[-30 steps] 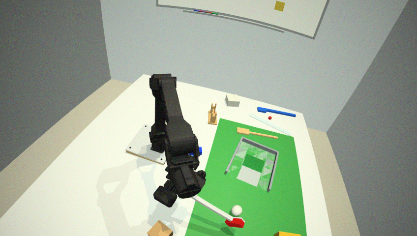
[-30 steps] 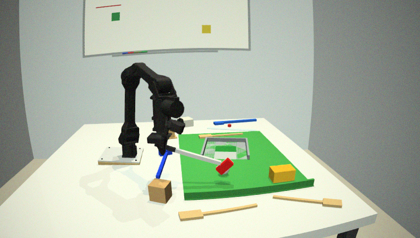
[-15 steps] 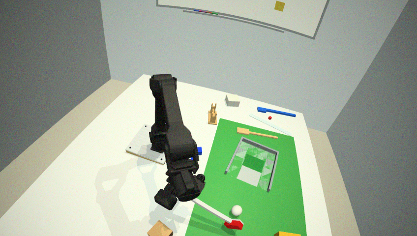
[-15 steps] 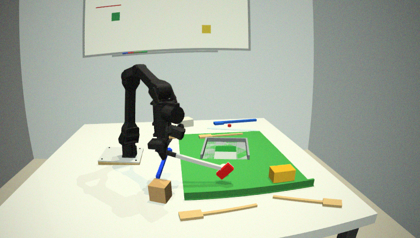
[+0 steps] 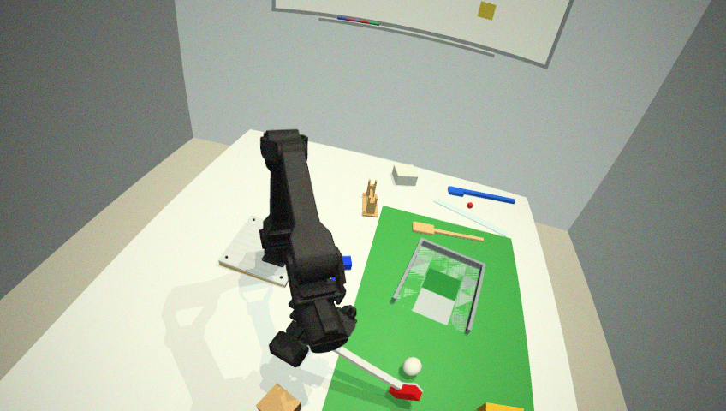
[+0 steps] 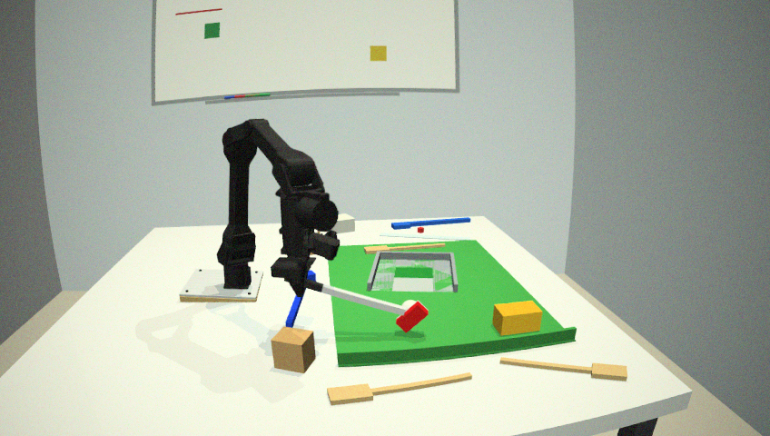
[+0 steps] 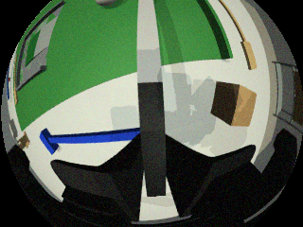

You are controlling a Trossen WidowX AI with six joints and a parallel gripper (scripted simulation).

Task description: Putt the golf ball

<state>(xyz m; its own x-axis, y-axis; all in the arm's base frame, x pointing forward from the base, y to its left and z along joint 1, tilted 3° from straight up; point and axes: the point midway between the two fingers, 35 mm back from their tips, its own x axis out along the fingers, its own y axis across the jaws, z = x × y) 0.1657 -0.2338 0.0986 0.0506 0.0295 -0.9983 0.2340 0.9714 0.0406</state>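
The blue putter lies 1 cm behind my gripper tip, 15 cm to the left of it and 6 cm below it. Also, from my gripper tip: white golf ball 23 cm ahead, 1 cm to the left, 5 cm below; red putter 11 cm ahead, 2 cm to the right; wooden cube 2 cm behind, 15 cm to the right, 5 cm below.
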